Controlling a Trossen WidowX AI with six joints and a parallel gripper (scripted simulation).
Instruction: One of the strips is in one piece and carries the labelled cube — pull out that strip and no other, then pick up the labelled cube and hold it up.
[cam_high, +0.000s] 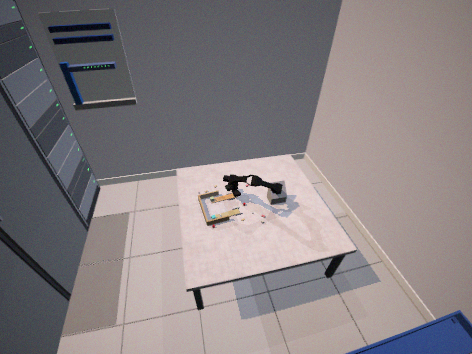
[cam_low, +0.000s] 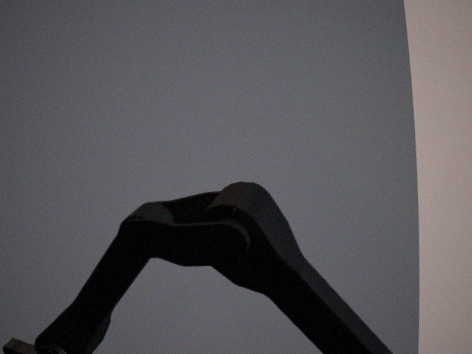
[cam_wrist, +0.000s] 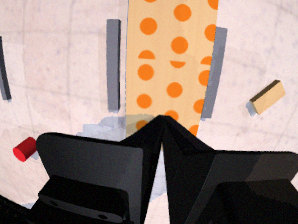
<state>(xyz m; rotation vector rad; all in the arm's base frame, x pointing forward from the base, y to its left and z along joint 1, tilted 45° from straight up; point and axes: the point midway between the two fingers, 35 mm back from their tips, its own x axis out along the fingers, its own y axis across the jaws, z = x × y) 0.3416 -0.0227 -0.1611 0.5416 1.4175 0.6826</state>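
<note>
Now: the strip 100 mm ahead of my gripper tip and 10 mm to the left of it.
</note>
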